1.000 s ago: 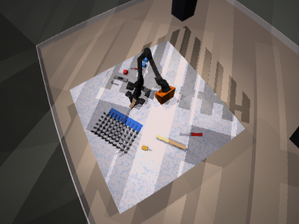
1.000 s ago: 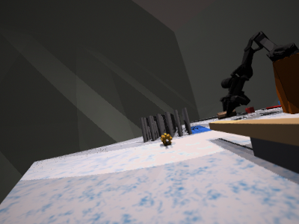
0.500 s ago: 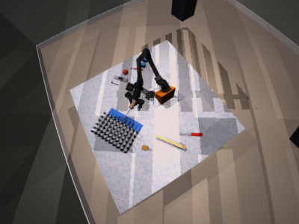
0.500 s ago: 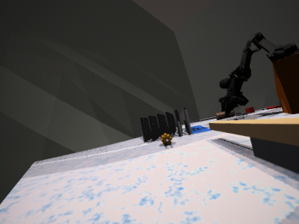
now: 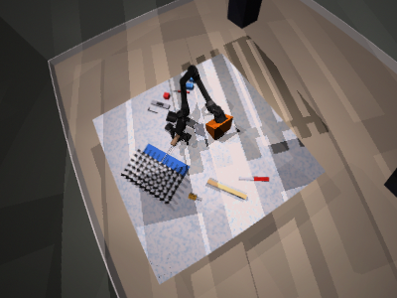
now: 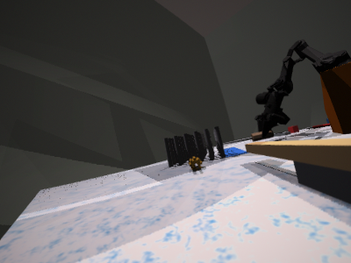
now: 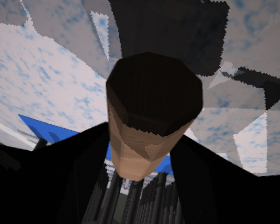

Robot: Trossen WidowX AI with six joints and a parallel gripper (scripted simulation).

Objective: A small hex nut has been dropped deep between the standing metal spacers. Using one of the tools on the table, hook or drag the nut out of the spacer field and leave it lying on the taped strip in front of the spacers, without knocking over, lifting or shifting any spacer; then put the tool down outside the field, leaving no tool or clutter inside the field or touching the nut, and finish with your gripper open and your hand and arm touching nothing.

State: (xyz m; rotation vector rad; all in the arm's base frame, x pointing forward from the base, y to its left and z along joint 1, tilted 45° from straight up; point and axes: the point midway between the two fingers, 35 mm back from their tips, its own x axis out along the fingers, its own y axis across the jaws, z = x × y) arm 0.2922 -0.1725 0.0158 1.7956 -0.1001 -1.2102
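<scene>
Now: gripper tip 14 cm short of the blue taped strip, 6 cm to the right of it and 3 cm above it. Also, from my gripper tip: yellow knobbly object: 39 cm to the left, 13 cm ahead, 2 cm below; red cube: 38 cm to the right, 16 cm behind, 2 cm below; grey bar: 35 cm to the right, 8 cm behind, 2 cm below.
</scene>
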